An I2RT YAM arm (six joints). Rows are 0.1 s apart.
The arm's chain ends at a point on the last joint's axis. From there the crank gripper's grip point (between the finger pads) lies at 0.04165 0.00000 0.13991 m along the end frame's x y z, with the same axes.
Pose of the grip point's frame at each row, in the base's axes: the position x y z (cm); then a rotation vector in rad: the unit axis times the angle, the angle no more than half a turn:
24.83 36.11 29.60 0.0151 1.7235 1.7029
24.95 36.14 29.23 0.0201 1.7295 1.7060
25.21 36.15 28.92 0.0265 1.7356 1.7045
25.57 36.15 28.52 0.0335 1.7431 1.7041
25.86 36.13 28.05 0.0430 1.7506 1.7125
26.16 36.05 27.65 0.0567 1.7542 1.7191
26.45 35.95 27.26 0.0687 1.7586 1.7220
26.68 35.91 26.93 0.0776 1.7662 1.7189
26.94 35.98 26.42 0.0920 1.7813 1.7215
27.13 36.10 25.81 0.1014 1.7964 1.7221
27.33 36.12 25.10 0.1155 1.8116 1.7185
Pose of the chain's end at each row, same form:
21.30 21.95 29.94 0.0151 1.7235 1.7029
21.45 21.97 29.59 0.0201 1.7295 1.7060
21.69 21.99 29.34 0.0265 1.7356 1.7045
22.04 21.99 29.00 0.0335 1.7431 1.7041
22.38 21.96 28.53 0.0430 1.7506 1.7125
22.66 21.88 28.09 0.0567 1.7542 1.7191
22.92 21.79 27.70 0.0687 1.7586 1.7220
23.11 21.77 27.45 0.0776 1.7662 1.7189
23.38 21.84 27.03 0.0920 1.7813 1.7215
23.61 21.95 26.54 0.1014 1.7964 1.7221
23.78 21.99 25.97 0.1155 1.8116 1.7185

